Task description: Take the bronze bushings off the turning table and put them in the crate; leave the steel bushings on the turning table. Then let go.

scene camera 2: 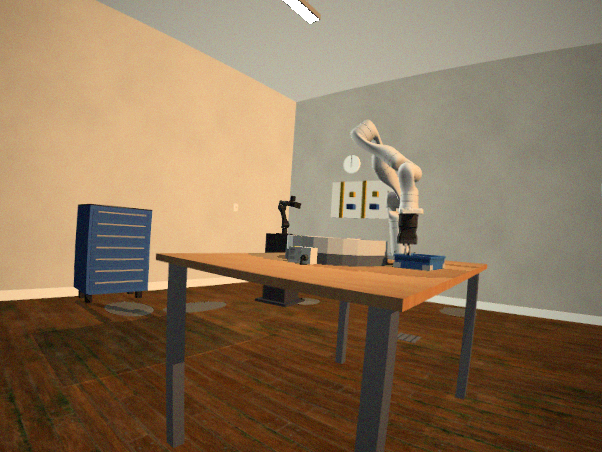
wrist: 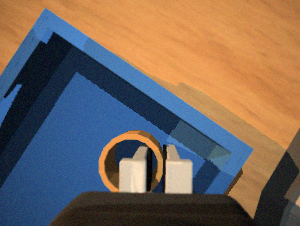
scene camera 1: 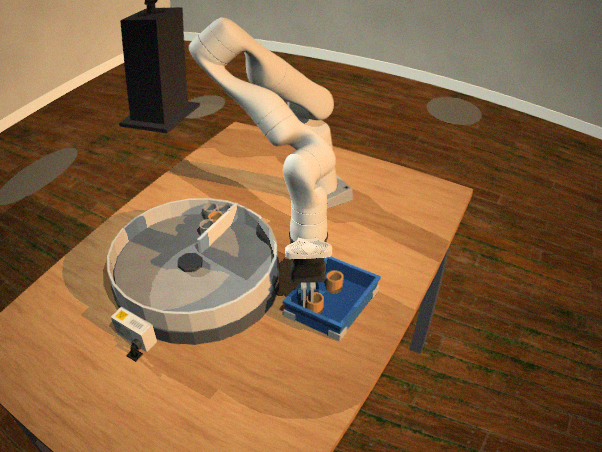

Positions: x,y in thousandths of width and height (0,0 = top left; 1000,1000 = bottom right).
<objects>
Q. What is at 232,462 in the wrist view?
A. A blue crate.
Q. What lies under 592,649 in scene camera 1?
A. A blue crate.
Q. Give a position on a bronze bushing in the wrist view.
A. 362,750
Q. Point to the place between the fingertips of the gripper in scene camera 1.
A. At 511,674
</objects>
